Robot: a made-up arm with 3 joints. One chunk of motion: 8 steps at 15 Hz.
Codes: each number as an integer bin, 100 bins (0 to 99) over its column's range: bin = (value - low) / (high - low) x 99, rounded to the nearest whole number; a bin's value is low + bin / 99 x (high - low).
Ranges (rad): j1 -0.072..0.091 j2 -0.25..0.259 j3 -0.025..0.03
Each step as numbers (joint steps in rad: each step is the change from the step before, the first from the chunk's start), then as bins.
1 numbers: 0.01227 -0.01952 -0.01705
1 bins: 51 45 14
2 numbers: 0.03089 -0.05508 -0.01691
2 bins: 62 38 15
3 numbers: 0.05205 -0.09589 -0.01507
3 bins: 75 30 18
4 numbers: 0.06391 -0.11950 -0.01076
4 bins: 83 25 26
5 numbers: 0.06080 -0.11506 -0.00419
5 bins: 81 26 37
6 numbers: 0.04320 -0.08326 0.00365
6 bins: 70 32 52
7 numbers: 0.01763 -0.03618 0.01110
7 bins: 54 42 65
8 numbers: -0.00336 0.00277 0.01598
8 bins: 42 49 74
